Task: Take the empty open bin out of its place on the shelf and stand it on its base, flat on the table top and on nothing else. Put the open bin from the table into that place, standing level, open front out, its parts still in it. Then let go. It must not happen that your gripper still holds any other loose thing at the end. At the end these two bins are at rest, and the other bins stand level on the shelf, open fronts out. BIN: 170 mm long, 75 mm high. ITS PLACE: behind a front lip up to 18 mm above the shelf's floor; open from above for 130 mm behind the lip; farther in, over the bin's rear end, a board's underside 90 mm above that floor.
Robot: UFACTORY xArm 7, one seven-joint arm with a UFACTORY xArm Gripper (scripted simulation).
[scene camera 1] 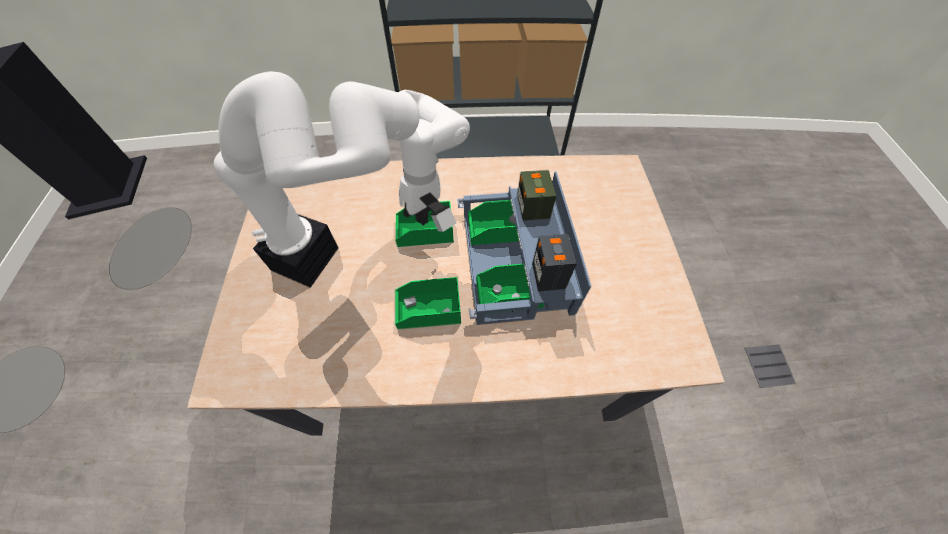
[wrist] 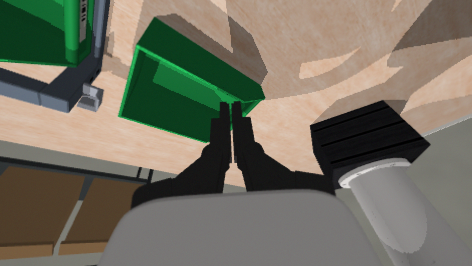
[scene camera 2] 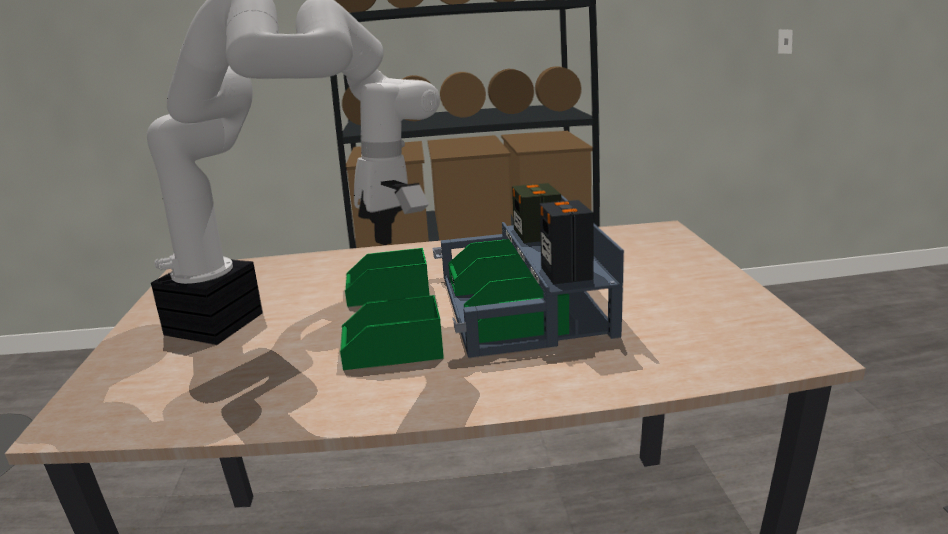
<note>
In view: my gripper (scene camera 2: 383, 243), a bin (scene camera 2: 400, 274), a bin (scene camera 2: 410, 331), a bin (scene camera 2: 477, 264) and a bin (scene camera 2: 532, 324).
My gripper shows as well in scene camera 1 (scene camera 1: 422, 221) and in the wrist view (wrist: 230, 115).
</note>
